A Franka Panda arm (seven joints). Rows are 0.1 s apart.
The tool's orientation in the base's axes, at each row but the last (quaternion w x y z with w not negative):
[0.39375, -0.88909, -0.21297, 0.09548]
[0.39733, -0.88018, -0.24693, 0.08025]
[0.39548, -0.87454, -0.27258, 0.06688]
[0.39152, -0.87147, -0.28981, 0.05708]
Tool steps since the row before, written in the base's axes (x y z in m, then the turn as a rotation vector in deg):
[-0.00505, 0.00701, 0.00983, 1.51, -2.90, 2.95]
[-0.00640, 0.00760, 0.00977, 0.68, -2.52, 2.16]
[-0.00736, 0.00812, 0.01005, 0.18, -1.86, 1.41]
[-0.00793, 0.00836, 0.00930, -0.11, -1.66, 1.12]
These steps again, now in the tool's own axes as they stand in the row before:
[-0.00134, -0.01302, -0.00028, 0.02, 0.01, -4.40]
[-0.00121, -0.01387, 0.00062, -0.55, 0.07, -3.34]
[-0.00091, -0.01481, 0.00095, -0.69, 0.05, -2.23]
[-0.00076, -0.01470, 0.00163, -0.86, 0.02, -1.81]

